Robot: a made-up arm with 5 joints.
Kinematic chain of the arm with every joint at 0, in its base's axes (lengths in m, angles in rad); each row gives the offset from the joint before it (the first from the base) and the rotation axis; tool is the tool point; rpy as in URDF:
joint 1: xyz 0 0 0.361 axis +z
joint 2: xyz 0 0 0 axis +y
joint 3: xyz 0.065 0 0.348 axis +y
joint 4: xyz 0.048 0 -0.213 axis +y
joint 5: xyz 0.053 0 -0.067 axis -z
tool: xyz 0 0 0 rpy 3.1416 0 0
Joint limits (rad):
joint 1: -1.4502..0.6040
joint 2: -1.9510..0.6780
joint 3: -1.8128..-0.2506
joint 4: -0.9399..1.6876
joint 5: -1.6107..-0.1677
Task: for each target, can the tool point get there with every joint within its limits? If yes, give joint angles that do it. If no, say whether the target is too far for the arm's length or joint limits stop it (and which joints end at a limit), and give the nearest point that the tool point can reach.
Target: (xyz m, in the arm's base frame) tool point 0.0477 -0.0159 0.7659
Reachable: yes | joints -0.3217 -0.8093 -1.1943 1.2812 -0.4039
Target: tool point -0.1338 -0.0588 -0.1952
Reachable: no: joint limits stop it (at a limit: joint 1, joint 2, joint 3) | nearest point 0.0239 -0.1970 0.2961 | short by 0.534 m
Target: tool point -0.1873 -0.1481 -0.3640
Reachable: no: too far | nearest point 0.0269 -0.2219 0.2909 | short by 0.693 m
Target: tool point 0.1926 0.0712 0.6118
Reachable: yes | joints 0.3540 -0.3894 -0.7882 1.0309 -1.0135
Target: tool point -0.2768 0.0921 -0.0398
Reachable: no: joint limits stop it (at a limit: joint 2, joint 3, joint 4) | nearest point -0.1181 0.0393 0.4243 | short by 0.493 m
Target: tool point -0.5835 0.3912 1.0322
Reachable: no: too far | nearest point -0.3612 0.2422 0.7765 | short by 0.370 m
